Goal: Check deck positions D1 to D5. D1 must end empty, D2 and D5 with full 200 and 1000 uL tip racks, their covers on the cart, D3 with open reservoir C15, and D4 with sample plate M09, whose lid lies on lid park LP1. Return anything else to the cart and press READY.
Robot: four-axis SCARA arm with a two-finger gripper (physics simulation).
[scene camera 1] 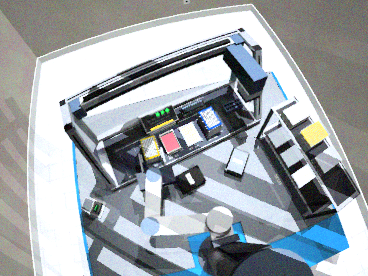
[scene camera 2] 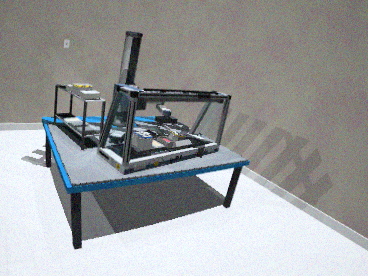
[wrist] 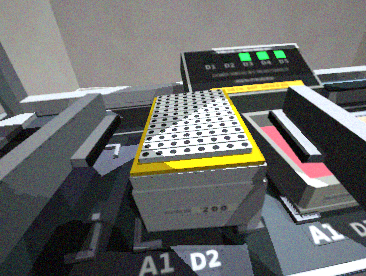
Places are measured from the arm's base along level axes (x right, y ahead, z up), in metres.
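Pixels of known places: gripper, fingertip midpoint: point(scene camera 1: 150, 151) point(scene camera 2: 175, 129) point(wrist: 192, 104).
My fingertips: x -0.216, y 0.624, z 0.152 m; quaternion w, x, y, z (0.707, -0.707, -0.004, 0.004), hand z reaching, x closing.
Observation:
Behind a point stands the place of what it marks.
A yellow-rimmed 200 tip rack point(wrist: 195, 125) {z 0.129, x -0.214, y 0.638 m} point(scene camera 1: 149, 148) {z 0.128, x -0.219, y 0.651 m} stands uncovered at D2, its top full of round positions; the wrist view does not settle how well it is seated. My gripper point(wrist: 192, 104) {z 0.152, x -0.216, y 0.624 m} is open, its fingers apart on either side above the rack, touching nothing. A reservoir with red contents point(wrist: 295, 155) {z 0.074, x -0.111, y 0.668 m} point(scene camera 1: 170, 142) {z 0.074, x -0.102, y 0.677 m} is open at D3. A pale plate point(scene camera 1: 190, 135) {z 0.072, x 0.018, y 0.687 m} stands at D4, a blue-rimmed tip rack point(scene camera 1: 209, 118) {z 0.158, x 0.136, y 0.718 m} at D5. D1, left of the rack, shows bare corner brackets. The deck display point(wrist: 250, 70) {z 0.126, x -0.129, y 0.808 m} point(scene camera 1: 160, 118) {z 0.127, x -0.122, y 0.813 m} has D3, D4 and D5 lit green, D1 and D2 dark.
The cart point(scene camera 2: 85, 117) {z 0.253, x 0.547, y 0.621 m} at the right holds pale items and a yellow item point(scene camera 1: 314, 133) {z 0.423, x 0.522, y 0.386 m}. A black box point(scene camera 1: 191, 180) {z 0.063, x -0.046, y 0.437 m} and a pale-topped item point(scene camera 1: 237, 162) {z 0.071, x 0.222, y 0.460 m} lie before the deck. A small device point(scene camera 1: 94, 209) {z 0.109, x -0.597, y 0.394 m} stands at left. The enclosure frame surrounds the deck.

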